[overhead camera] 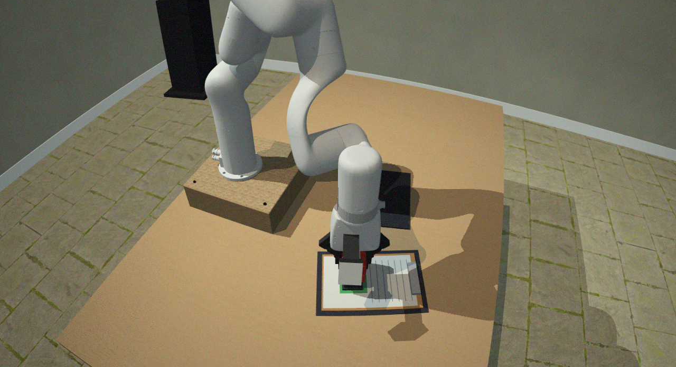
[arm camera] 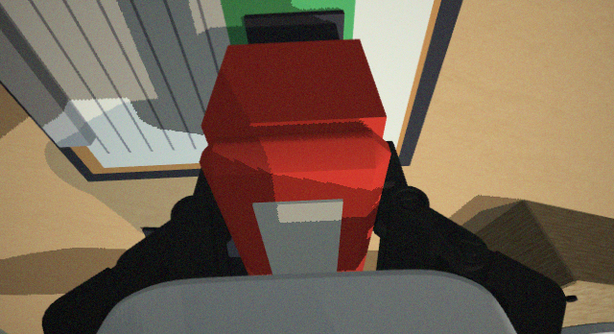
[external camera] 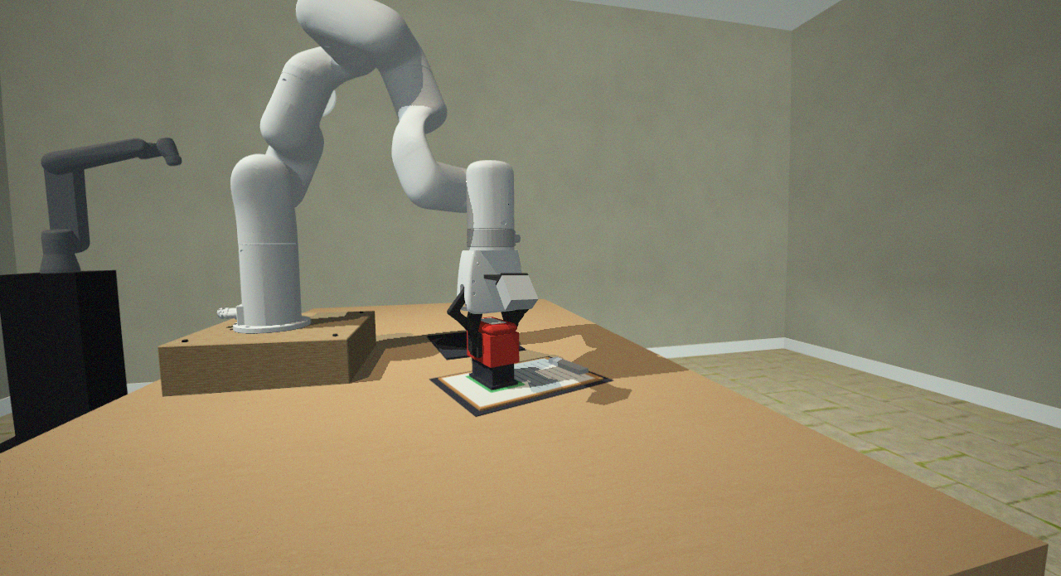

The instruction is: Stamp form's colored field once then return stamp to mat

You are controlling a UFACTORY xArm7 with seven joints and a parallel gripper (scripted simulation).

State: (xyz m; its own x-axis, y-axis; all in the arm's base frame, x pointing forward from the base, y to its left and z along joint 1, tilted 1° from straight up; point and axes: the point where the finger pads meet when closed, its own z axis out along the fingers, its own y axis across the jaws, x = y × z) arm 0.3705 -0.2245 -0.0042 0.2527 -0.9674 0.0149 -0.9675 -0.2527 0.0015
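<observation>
My gripper is now 2 cm short of the dark mat, 29 cm to the right of it and 7 cm above it. Round my hand: red stamp 2 cm below.
</observation>
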